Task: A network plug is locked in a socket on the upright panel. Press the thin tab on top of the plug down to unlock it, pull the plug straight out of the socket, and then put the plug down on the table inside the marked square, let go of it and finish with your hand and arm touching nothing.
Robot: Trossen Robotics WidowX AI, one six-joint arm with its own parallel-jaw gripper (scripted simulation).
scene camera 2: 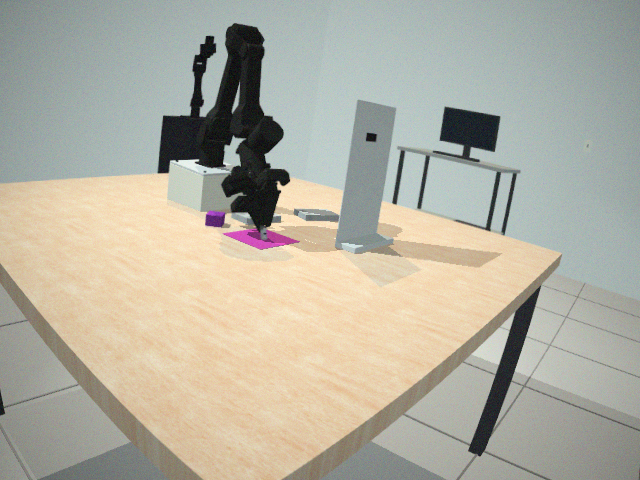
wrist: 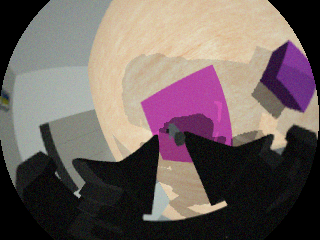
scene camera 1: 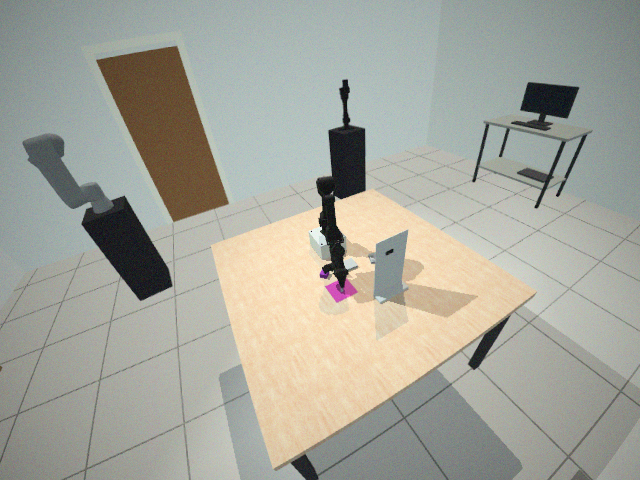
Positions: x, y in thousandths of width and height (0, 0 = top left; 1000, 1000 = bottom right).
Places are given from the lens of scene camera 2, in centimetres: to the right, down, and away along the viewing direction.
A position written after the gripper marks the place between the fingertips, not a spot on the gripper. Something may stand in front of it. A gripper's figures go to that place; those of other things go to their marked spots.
gripper (scene camera 2: 413, 478): -12, -2, 101
upright panel (scene camera 2: 580, 286): 11, -22, 102
